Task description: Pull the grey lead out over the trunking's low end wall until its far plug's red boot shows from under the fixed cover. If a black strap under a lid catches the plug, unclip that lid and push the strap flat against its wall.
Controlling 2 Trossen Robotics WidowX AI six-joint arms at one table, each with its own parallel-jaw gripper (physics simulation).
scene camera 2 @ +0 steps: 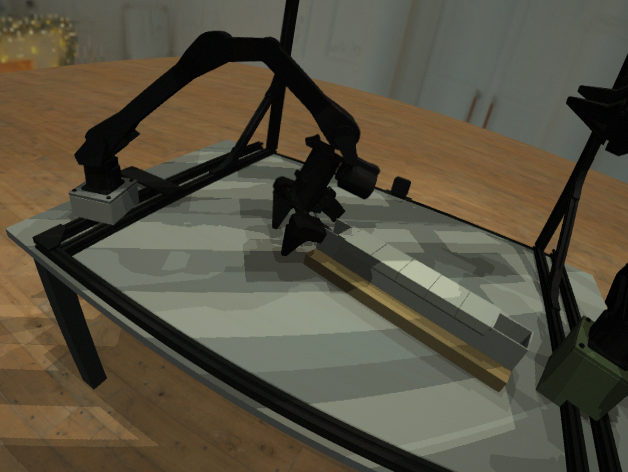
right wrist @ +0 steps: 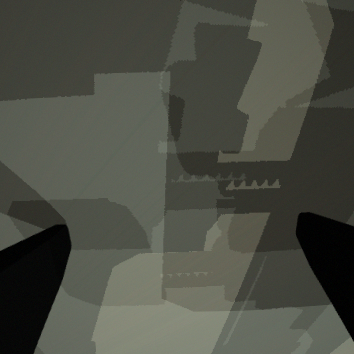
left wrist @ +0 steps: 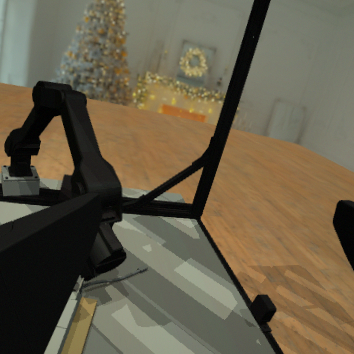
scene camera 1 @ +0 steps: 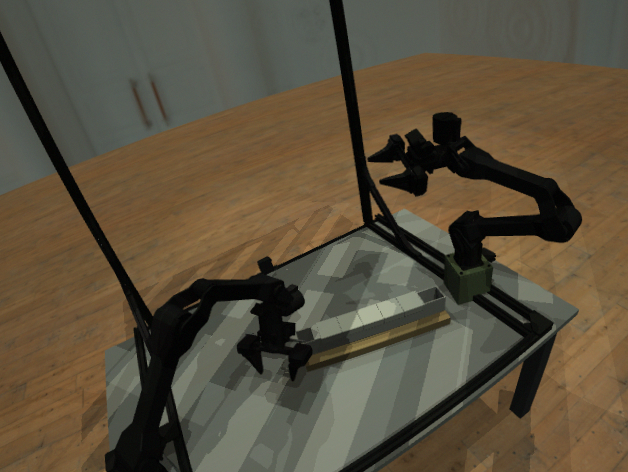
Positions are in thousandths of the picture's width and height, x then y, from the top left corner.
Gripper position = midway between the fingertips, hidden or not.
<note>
My left gripper (scene camera 2: 913,198) is open, holding nothing. Further things: my right gripper (scene camera 2: 443,512) and a wooden strip (scene camera 2: 783,760).
My left gripper also shows in the left wrist view (left wrist: 617,589) and in scene camera 1 (scene camera 1: 595,361). My right gripper is seen too in the right wrist view (right wrist: 521,651) and in scene camera 1 (scene camera 1: 442,798).
</note>
